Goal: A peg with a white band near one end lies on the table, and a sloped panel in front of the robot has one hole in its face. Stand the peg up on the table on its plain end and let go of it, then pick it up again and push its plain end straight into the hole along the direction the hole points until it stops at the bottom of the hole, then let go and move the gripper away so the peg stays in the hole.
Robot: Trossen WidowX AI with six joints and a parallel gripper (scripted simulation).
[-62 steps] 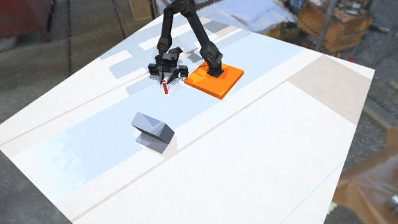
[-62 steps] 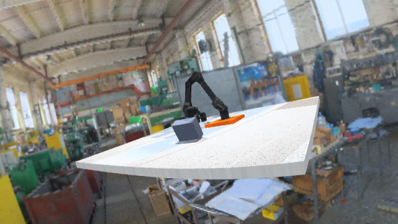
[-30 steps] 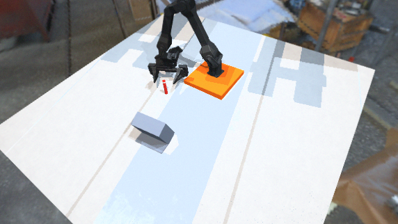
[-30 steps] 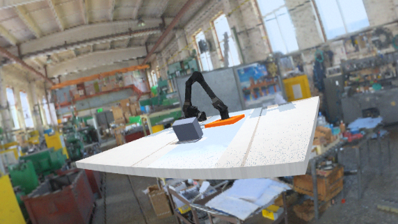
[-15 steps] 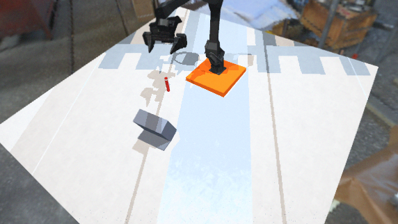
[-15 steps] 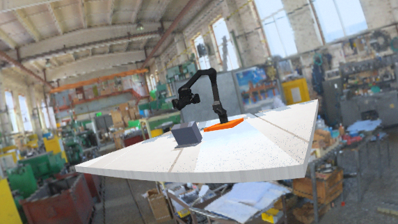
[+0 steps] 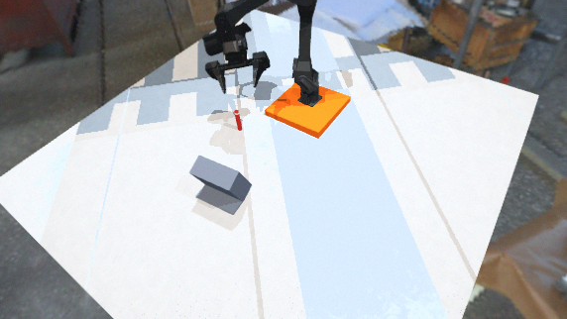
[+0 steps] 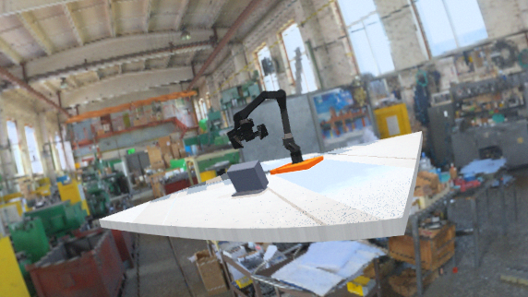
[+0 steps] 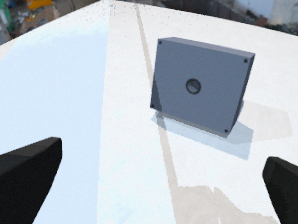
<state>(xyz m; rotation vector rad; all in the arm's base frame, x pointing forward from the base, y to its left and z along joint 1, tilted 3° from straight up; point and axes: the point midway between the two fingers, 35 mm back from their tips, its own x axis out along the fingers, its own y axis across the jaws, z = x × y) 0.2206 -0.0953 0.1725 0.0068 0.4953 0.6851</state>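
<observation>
Now: gripper tip 40 mm to the left of the red peg and 130 mm above it. From my gripper tip the other things lie so: panel: 210 mm ahead, 100 mm to the left, 120 mm below.
</observation>
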